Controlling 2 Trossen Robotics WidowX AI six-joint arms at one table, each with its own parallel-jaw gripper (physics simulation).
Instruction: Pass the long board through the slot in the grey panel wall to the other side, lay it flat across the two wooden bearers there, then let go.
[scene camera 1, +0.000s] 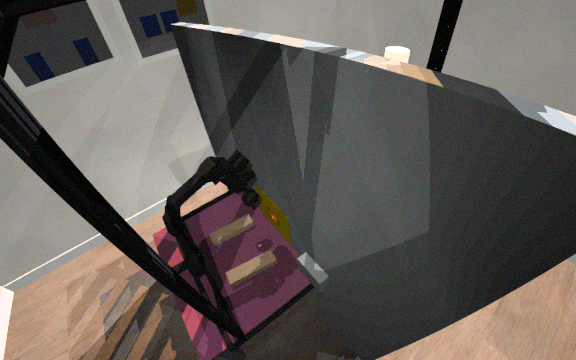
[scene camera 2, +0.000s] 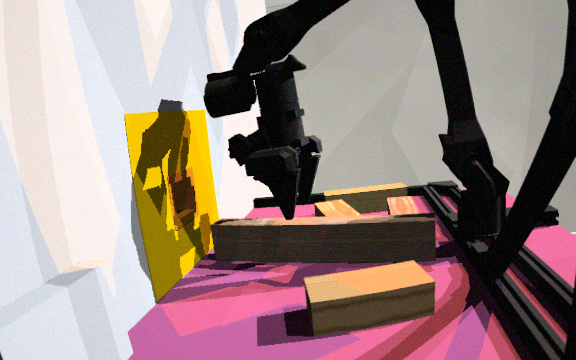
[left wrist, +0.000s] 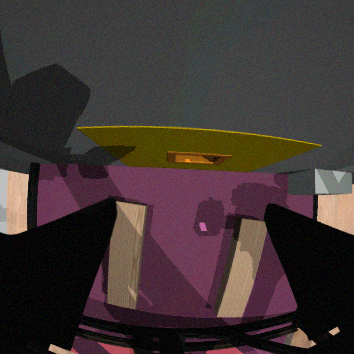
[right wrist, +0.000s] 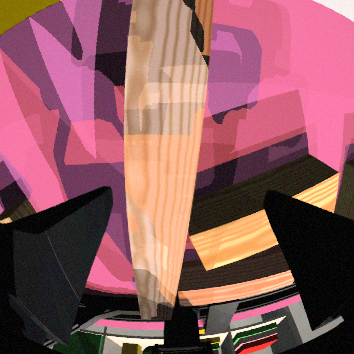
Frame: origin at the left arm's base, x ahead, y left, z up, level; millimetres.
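Where they show: left gripper, fingertip midpoint: (left wrist: 194, 210); right gripper, fingertip midpoint: (scene camera 2: 298, 211) (right wrist: 191, 197); left arm's base, link origin: (scene camera 1: 199, 270) (left wrist: 171, 342); right arm's base, link origin: (scene camera 2: 483, 231) (right wrist: 180, 313).
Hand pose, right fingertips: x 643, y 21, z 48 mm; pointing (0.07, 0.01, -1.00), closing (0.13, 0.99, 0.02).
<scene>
Each offset is from my right fingertips to the top centre of the thing. "spot": to the spot under its first point.
The long board {dx +31, dy -23, dz -10 mm} (scene camera 2: 325, 241) (right wrist: 162, 165) lies on the pink table, one end near the yellow plate (scene camera 2: 197, 127) (left wrist: 145, 156) around the orange-edged slot {spot: dx -200, dy -23, dz +16 mm} (scene camera 1: 273, 215) (scene camera 2: 183, 197) (left wrist: 199, 158). The slot is higher than the board. My right gripper (scene camera 2: 298, 208) (right wrist: 191, 197) is open and empty, low over the board, its fingers at either side of it in the right wrist view. Beyond the grey panel wall (scene camera 1: 375, 150) (left wrist: 200, 60), two wooden bearers {dx -404, dy +84, dz -29 mm} (scene camera 1: 231, 230) {dx -430, dy -164, dz -29 mm} (scene camera 1: 251, 268) (left wrist: 126, 255) (left wrist: 242, 270) lie apart. My left gripper (scene camera 1: 251, 198) (left wrist: 194, 210) is open and empty above that side.
A shorter wooden block {dx +97, dy -201, dz -29 mm} (scene camera 2: 370, 297) lies in front of the board in scene camera 2. Several more blocks {dx +51, dy +73, dz -20 mm} (scene camera 2: 336, 207) {dx +160, dy +63, dz -23 mm} (scene camera 2: 401, 205) {dx +100, dy +242, dz -23 mm} (scene camera 2: 367, 197) lie behind it. A light grey block {spot: dx -244, dy -374, dz +33 mm} (scene camera 1: 312, 270) (left wrist: 320, 181) stands at the wall's foot. Black rails (scene camera 2: 525, 285) run along the table.
</scene>
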